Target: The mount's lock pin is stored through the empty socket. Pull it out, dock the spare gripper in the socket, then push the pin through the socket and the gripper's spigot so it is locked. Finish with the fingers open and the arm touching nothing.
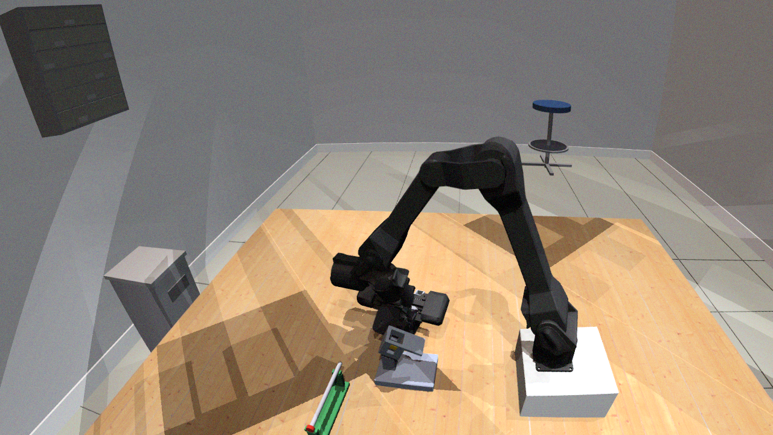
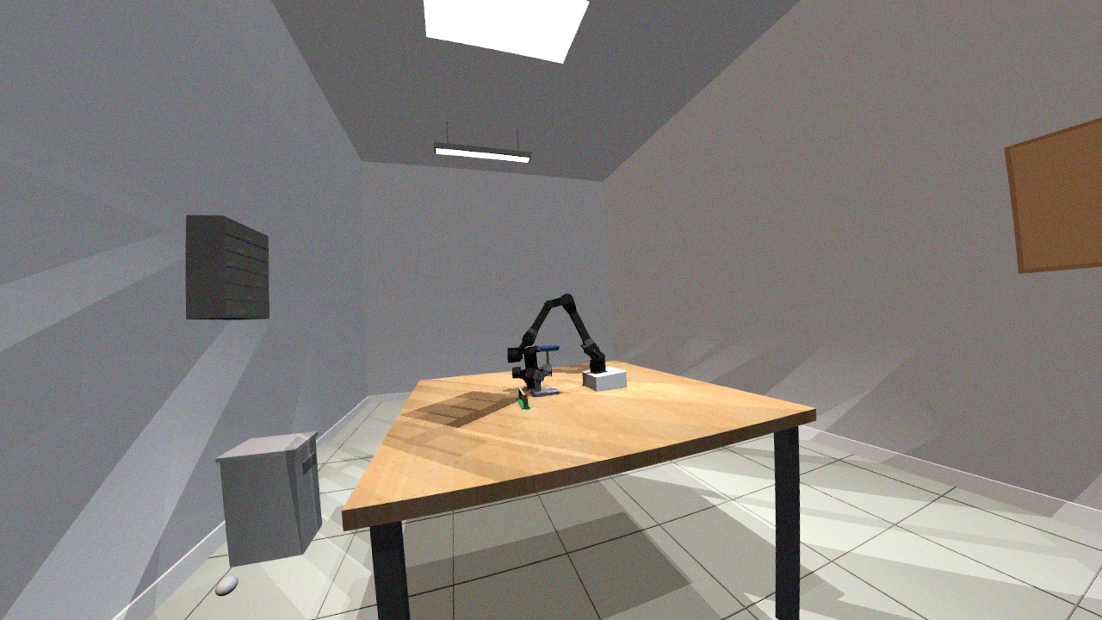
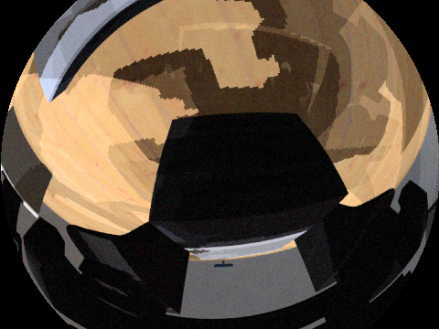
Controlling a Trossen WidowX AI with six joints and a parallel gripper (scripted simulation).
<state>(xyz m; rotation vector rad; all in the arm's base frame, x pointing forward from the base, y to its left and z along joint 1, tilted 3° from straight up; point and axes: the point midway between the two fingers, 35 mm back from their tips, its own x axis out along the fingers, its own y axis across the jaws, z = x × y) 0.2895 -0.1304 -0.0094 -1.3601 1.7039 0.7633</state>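
Right now the grey mount is 1 cm behind my gripper tip, 16 cm to the left of it and 4 cm above it. The rest, counted from my gripper tip: spare gripper: 2 cm above; then green cradle: 10 cm ahead, 27 cm to the left, 1 cm above.
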